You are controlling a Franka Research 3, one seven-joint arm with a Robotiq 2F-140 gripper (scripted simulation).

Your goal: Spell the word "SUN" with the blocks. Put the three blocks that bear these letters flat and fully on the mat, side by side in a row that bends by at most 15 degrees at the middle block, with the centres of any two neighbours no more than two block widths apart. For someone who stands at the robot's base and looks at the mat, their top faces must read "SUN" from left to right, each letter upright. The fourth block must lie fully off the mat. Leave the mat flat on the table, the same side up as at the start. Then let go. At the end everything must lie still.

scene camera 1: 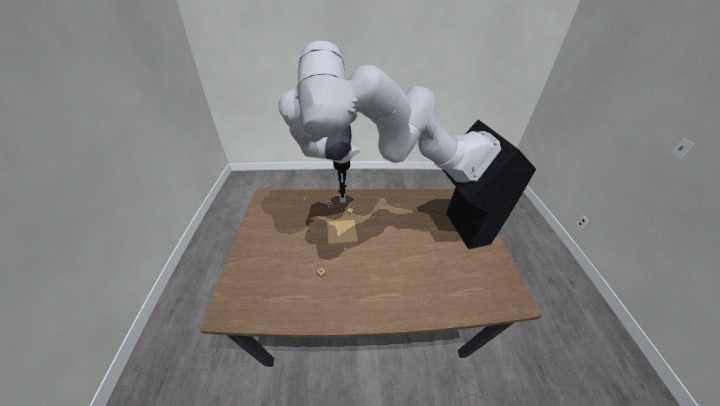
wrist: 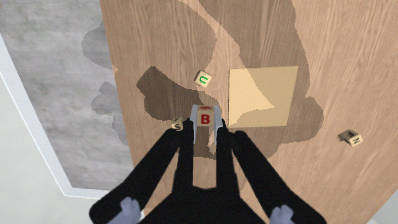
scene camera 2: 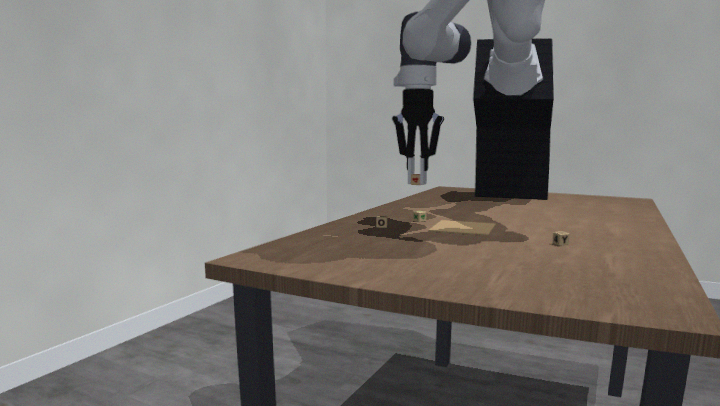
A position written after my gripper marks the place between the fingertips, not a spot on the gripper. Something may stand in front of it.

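Observation:
There's a mat here, at (scene camera 2: 444, 226) and also at (wrist: 258, 97), and along with the mat you'd get my gripper (scene camera 2: 417, 184), which is in the wrist view too (wrist: 205, 112).

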